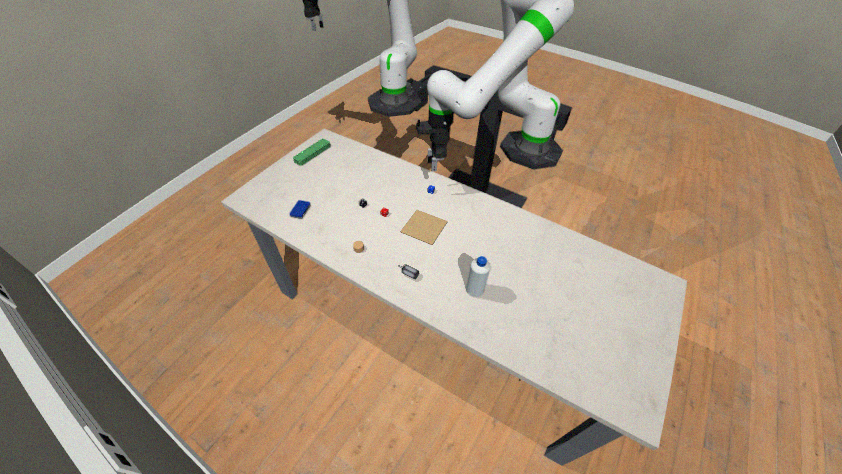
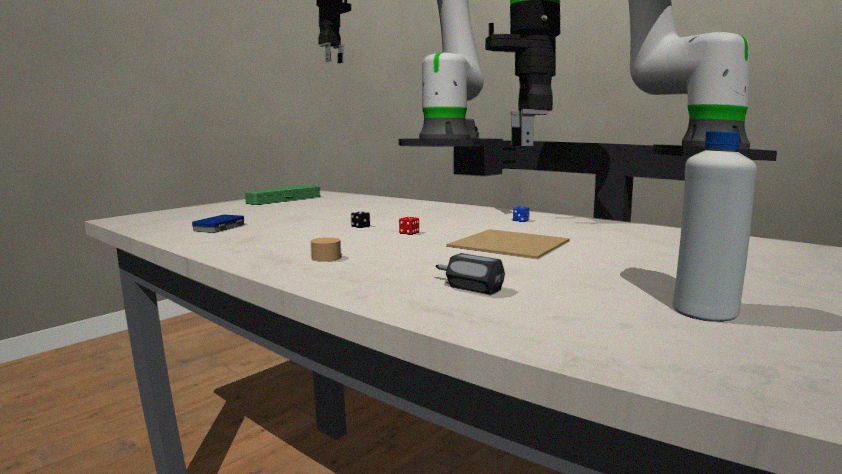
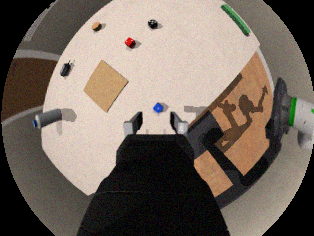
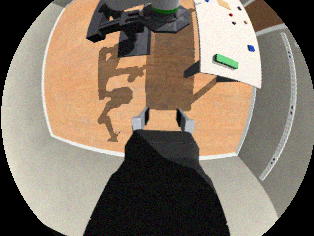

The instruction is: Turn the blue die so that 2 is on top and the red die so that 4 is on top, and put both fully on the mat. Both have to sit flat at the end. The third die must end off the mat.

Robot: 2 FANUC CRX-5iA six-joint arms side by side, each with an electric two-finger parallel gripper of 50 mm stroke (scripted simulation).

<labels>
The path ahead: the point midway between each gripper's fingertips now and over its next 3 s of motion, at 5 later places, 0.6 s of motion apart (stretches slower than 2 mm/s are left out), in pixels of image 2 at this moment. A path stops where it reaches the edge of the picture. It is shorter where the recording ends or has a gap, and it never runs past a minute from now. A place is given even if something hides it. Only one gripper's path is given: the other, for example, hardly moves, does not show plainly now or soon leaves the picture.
My left gripper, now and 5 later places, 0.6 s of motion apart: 521,145; 521,147; 522,148; 523,149; 524,156; 524,166
</labels>
